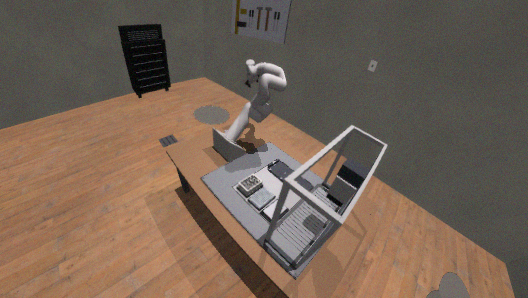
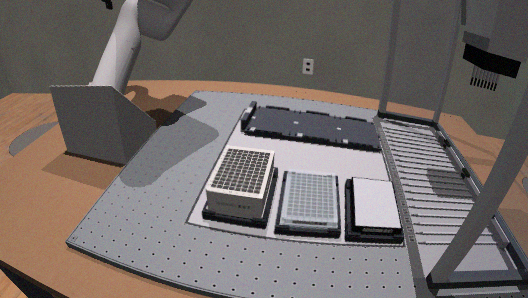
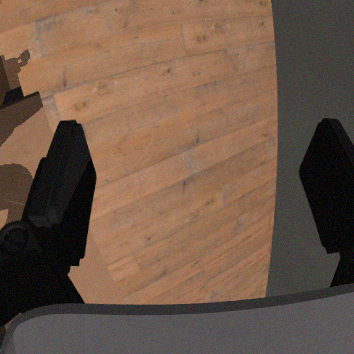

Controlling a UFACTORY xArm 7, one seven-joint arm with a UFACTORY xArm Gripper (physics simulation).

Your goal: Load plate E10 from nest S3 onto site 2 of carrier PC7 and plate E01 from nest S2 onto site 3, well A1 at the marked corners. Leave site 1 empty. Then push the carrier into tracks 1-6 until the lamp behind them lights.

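Places are measured from the arm's base along level axes (x back, y right, z up), in metres.
Where they show: gripper, fingertip midpoint: [image 1: 253, 84] [image 2: 116, 2] [image 3: 202, 144]; arm's base, link origin: [image 1: 229, 139] [image 2: 103, 103].
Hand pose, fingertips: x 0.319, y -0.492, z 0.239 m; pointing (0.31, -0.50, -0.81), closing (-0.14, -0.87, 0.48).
Observation:
Things, the pixels of their top centre, and the offset from my fingertips. Level surfaces: height alone.
- tall white gridded block, top centre: [image 2: 242, 169] [image 1: 250, 182] dx -0.698, dy +0.612, dz -0.277 m
- low translucent plate, top centre: [image 2: 311, 193] [image 1: 262, 196] dx -0.809, dy +0.617, dz -0.305 m
- dark carrier, top centre: [image 2: 316, 118] [image 1: 290, 175] dx -0.809, dy +0.350, dz -0.301 m
- pipetting head, top centre: [image 2: 492, 51] dx -1.145, dy +0.489, dz -0.036 m
- perforated board, surface height: dz -0.331 m
My gripper [image 1: 248, 83] [image 3: 202, 144] is open and empty, raised high above the arm's base, far from the plates. Three plates sit in dark nests in a front row: a tall white gridded block [image 1: 250, 184] [image 2: 241, 172] at left, a low translucent plate [image 1: 261, 198] [image 2: 310, 197] in the middle, and a white-topped plate [image 1: 275, 210] [image 2: 377, 202] at right. Their labels and the nest names are too blurred to read. The dark carrier [image 1: 281, 169] [image 2: 317, 129] lies behind them, with no plate on it. Its left end has an upright block. The slotted track deck [image 1: 299, 227] [image 2: 417, 172] is at right.
A grey frame [image 1: 320, 155] [image 2: 487, 200] stands over the track deck. A pipetting head [image 2: 492, 60] with thin tips hangs above the deck. The arm's grey base [image 1: 225, 146] [image 2: 92, 125] stands left of the perforated board [image 1: 215, 177] [image 2: 165, 250].

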